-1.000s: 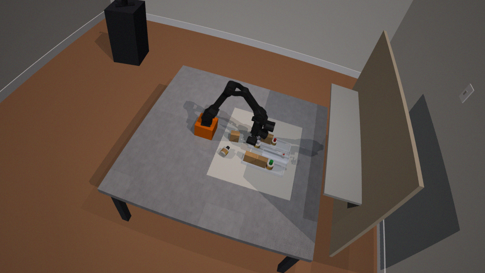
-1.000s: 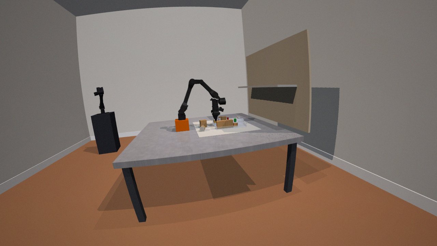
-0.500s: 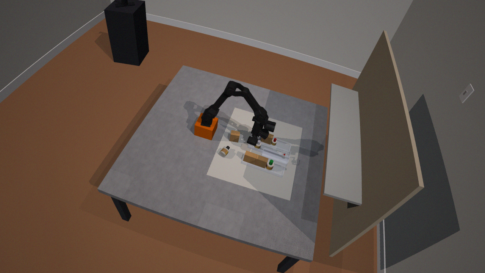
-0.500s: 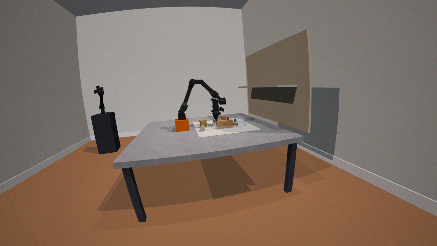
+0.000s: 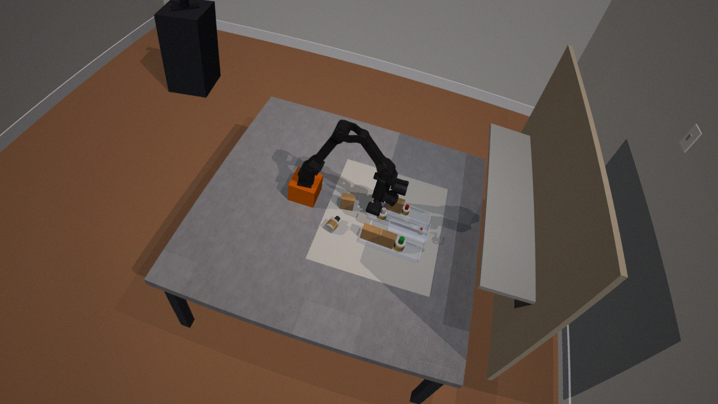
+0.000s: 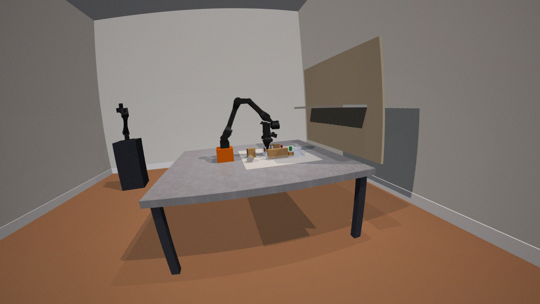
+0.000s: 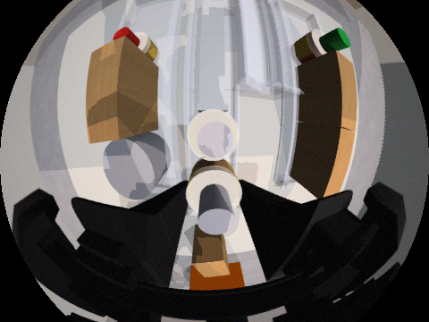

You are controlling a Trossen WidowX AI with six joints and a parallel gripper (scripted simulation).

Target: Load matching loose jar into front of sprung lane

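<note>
The brown box lies 130 mm behind my gripper tip, 30 mm to the left of it and 20 mm below it. The rest, counted from my gripper tip: clear lane rack 140 mm ahead, 50 mm to the right, 30 mm below; wall shelf 500 mm ahead, 320 mm above, 80 mm to the right.
</note>
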